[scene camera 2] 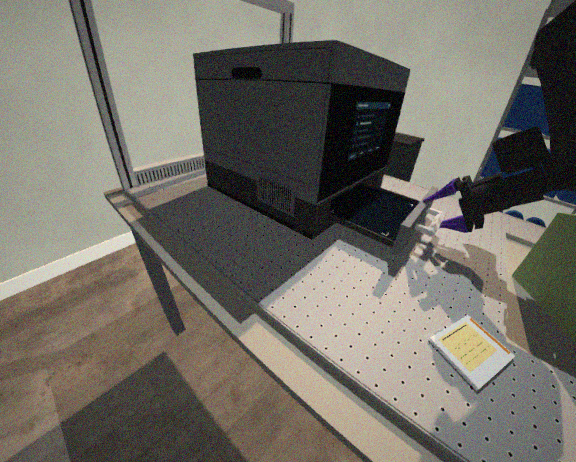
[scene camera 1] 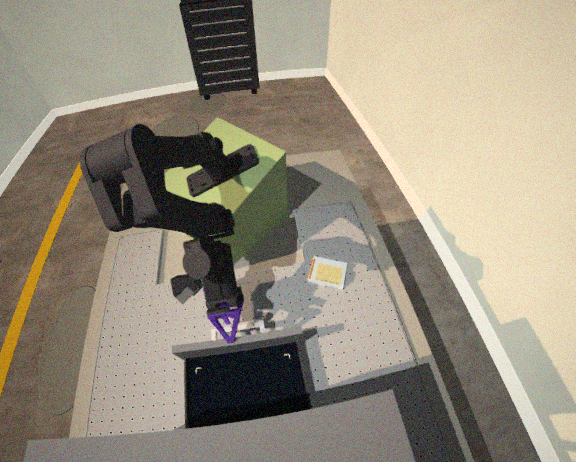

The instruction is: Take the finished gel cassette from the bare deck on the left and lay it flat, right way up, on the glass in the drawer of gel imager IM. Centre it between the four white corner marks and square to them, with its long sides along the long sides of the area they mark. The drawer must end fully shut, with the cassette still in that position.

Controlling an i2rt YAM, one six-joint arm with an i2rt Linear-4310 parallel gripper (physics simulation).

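Seen in the pictures: gripper, fingertip midpoint: (scene camera 2: pixel 428 213) (scene camera 1: pixel 232 337); arm's base, link origin: (scene camera 1: pixel 222 171).
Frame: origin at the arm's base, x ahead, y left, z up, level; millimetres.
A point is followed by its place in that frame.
The gel cassette (scene camera 1: pixel 328 273) {x 286, y 189, z -192 mm} (scene camera 2: pixel 470 352) {x 285, y 202, z -192 mm} lies flat on the perforated deck, yellow gel window up, with an orange strip along one edge. The drawer (scene camera 1: pixel 250 342) {x 410, y -59, z -114 mm} (scene camera 2: pixel 412 217) {x 414, y 8, z -112 mm} of the gel imager (scene camera 1: pixel 210 435) {x 567, y -111, z 161 mm} (scene camera 2: pixel 260 130) {x 753, y 43, z 5 mm} stands pulled out. Its dark glass (scene camera 1: pixel 245 385) {x 481, y -100, z -167 mm} (scene camera 2: pixel 372 210) {x 503, y -87, z -167 mm} bears no cassette; two white corner marks show at its front in scene camera 1, and the rear ones are hidden. My gripper (scene camera 1: pixel 230 339) {x 378, y -94, z -137 mm} (scene camera 2: pixel 434 213) {x 378, y -94, z -137 mm} is at the drawer front, its purple fingers shut around the pale handle (scene camera 2: pixel 430 219), which is partly hidden in scene camera 1. The cassette is well apart from it.
A green block (scene camera 1: pixel 262 200) {x 89, y 78, z -56 mm} (scene camera 2: pixel 552 270) {x 140, y -20, z -144 mm} stands at the deck's edge behind the arm. A low ledge (scene camera 1: pixel 160 257) {x 51, y -250, z -207 mm} lies on the deck's far side. The imager's tall housing overhangs the drawer's rear. A black rack (scene camera 1: pixel 220 47) stands by the wall.
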